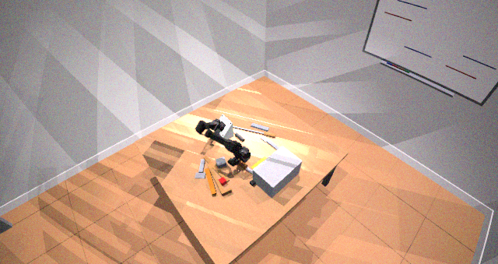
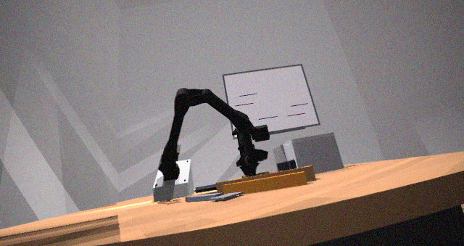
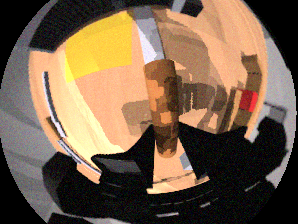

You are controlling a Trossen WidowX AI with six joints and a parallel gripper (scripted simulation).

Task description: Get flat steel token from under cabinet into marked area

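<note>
My gripper tip is 110 mm to the left of the grey block, 80 mm past it and 10 mm below it. From my gripper tip the other things lie so: orange bar (260 mm to the right, 10 mm ahead); then thin wooden stick (170 mm to the right, 70 mm behind); then red block (190 mm to the right, 70 mm ahead, 10 mm above).
</note>
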